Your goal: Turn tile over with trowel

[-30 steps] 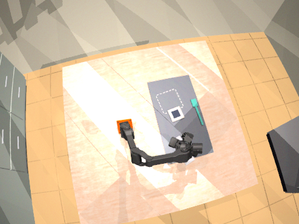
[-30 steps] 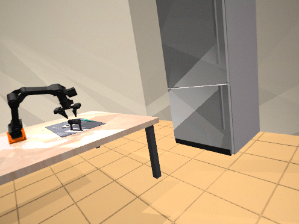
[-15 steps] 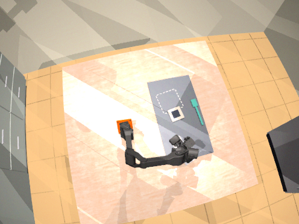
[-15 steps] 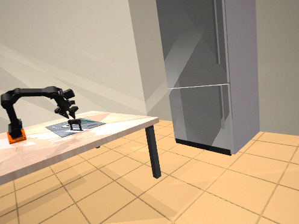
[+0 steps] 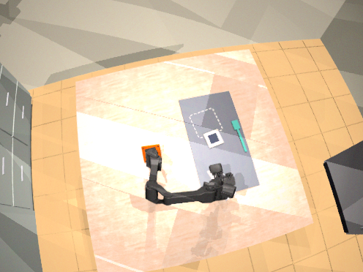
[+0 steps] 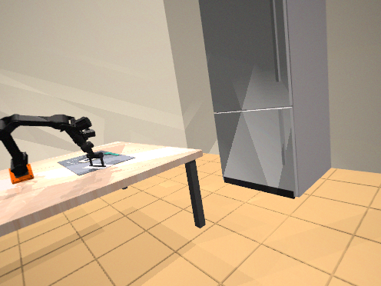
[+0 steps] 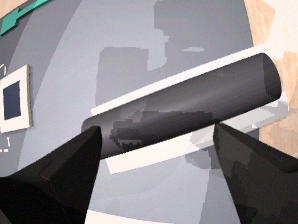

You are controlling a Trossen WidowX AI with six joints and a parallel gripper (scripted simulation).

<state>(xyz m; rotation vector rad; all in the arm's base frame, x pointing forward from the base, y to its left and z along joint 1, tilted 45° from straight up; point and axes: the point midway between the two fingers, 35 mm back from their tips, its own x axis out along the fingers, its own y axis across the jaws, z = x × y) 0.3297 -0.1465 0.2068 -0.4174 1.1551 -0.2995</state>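
The grey mat is 6 cm ahead of my gripper tip, 24 cm to the left of it and 11 cm below it. From my gripper tip the other things lie so: white tile 3 cm ahead, 26 cm to the left, 9 cm below; teal trowel 20 cm ahead, 26 cm to the left, 9 cm below.
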